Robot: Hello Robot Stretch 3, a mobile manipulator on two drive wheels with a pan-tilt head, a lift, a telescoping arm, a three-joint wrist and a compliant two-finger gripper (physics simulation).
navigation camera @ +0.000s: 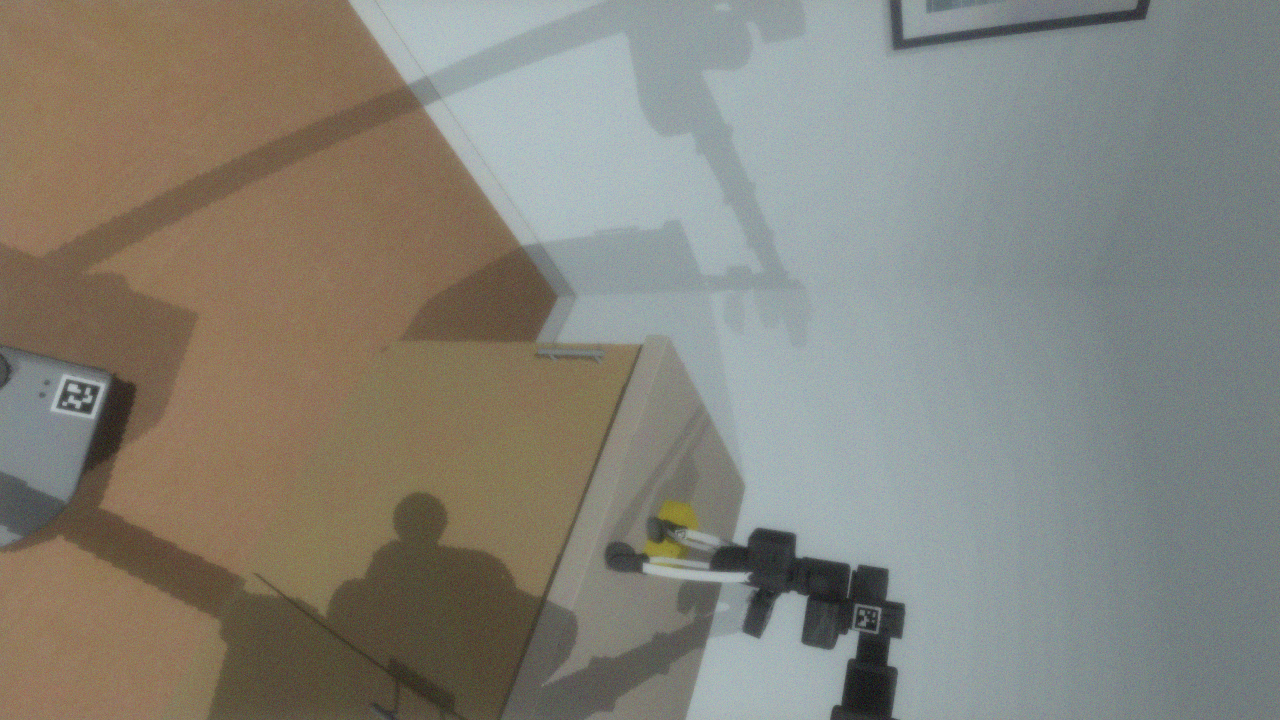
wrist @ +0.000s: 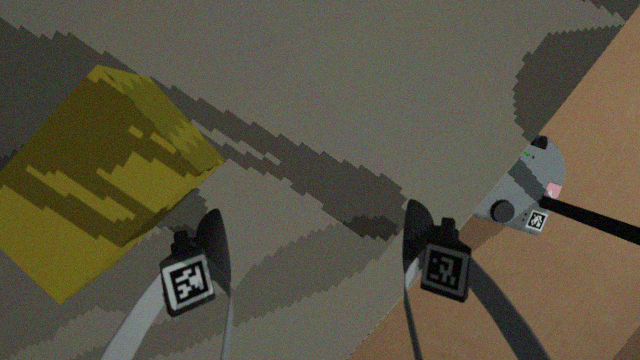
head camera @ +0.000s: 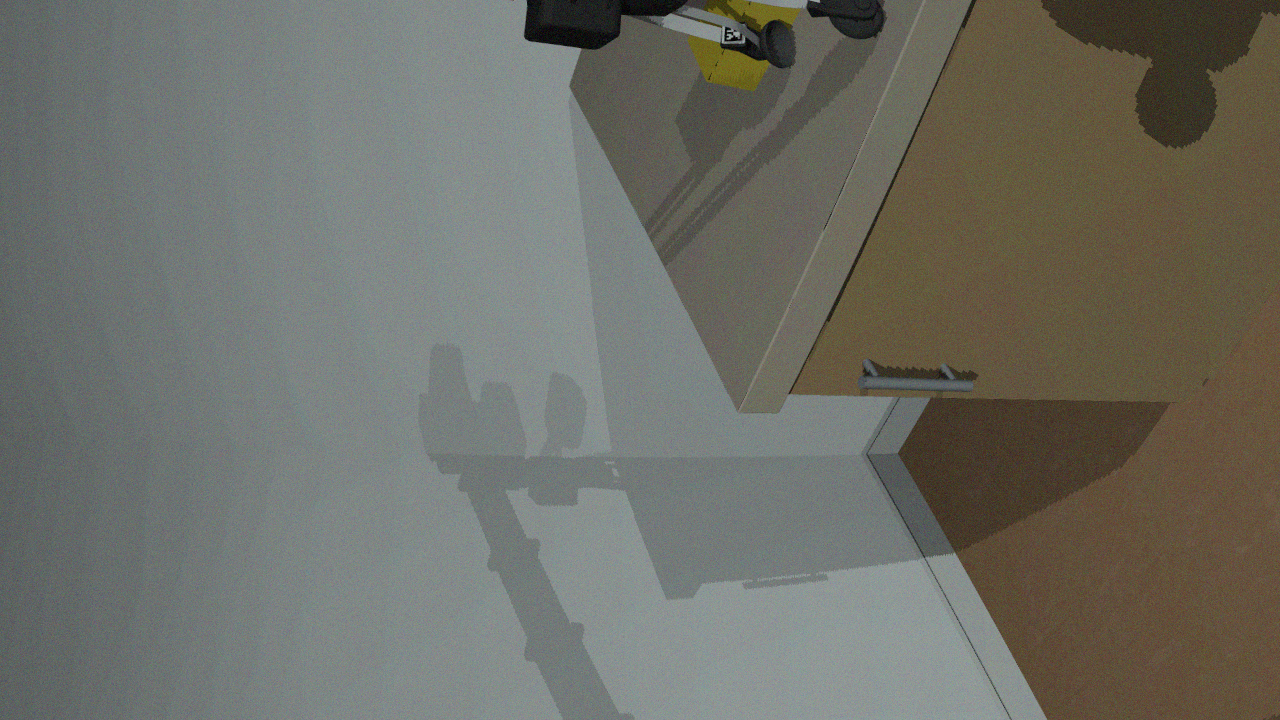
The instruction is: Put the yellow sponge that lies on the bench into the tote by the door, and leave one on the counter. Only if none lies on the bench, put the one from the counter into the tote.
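Frame: origin at the robot's base, x ahead, y left, z up, level; centimetres.
Where they show: gripper, between the fingertips: (navigation camera: 628,540) (head camera: 835,34).
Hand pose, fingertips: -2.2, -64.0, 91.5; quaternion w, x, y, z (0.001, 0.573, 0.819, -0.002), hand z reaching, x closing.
Observation:
After its pixels a point has its place, as x, y, z.
A yellow sponge (head camera: 733,73) @(2.8, -74.7, 93.7) (navigation camera: 677,514) @(2.1, -74.3, 94.1) (wrist: 100,185) lies on the grey-brown top (head camera: 751,268) @(18.1, -70.0, 91.0) (navigation camera: 662,595) @(-12.3, -81.0, 91.0) (wrist: 350,100) of a wooden cabinet; the views do not tell whether this is the bench or the counter. My gripper (head camera: 819,28) @(-2.2, -64.0, 91.5) (navigation camera: 638,541) @(-2.2, -64.0, 91.5) (wrist: 315,229) @(-2.2, -64.0, 91.5) is open with nothing between its fingertips. It hangs over the top, and in the wrist view the sponge lies beyond and to the left of the left fingertip. In the head camera view the fingers partly cover the sponge. The tote and a second sponge do not show.
The cabinet front (head camera: 1011,223) @(9.1, -62.4, 70.4) (navigation camera: 474,420) @(11.5, -63.3, 57.3) has a metal handle (head camera: 917,385) (navigation camera: 570,354). A pale wall (head camera: 313,223) @(32.6, -133.3, 121.3) (navigation camera: 1029,358) @(50.0, -139.1, 159.6) runs behind the top. My base (navigation camera: 40,438) @(-7.6, -10.1, 16.0) (wrist: 530,180) stands on the brown floor (head camera: 1163,582) @(59.8, -68.8, 0.0) (navigation camera: 268,223) @(46.0, -36.5, 0.0) before the cabinet. A framed picture (navigation camera: 1020,30) @(94.9, -77.0, 149.6) hangs on the wall.

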